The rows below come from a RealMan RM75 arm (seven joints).
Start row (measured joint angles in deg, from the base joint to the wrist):
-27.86, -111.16, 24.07, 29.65, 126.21, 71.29, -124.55
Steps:
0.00, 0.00, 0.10, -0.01, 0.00, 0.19, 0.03
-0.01, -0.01, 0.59, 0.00, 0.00, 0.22, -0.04
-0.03, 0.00, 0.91, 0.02, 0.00, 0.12, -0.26
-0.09, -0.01, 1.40, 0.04, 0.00, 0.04, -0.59
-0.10, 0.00, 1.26, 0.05, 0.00, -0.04, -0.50
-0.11, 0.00, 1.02, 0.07, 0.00, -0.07, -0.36
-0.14, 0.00, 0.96, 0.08, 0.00, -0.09, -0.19
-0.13, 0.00, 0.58, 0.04, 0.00, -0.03, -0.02
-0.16, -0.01, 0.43, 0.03, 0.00, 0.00, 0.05
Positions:
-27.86, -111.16, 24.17, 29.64, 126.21, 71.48, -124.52
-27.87, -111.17, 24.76, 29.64, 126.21, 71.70, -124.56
-27.90, -111.17, 25.67, 29.66, 126.21, 71.82, -124.82
-27.99, -111.18, 27.07, 29.70, 126.21, 71.86, -125.41
-28.09, -111.18, 28.33, 29.75, 126.21, 71.82, -125.91
-28.20, -111.18, 29.35, 29.82, 126.21, 71.75, -126.27
-28.34, -111.18, 30.31, 29.90, 126.21, 71.66, -126.46
-28.47, -111.18, 30.89, 29.94, 126.21, 71.63, -126.48
-28.63, -111.19, 31.32, 29.97, 126.21, 71.63, -126.43

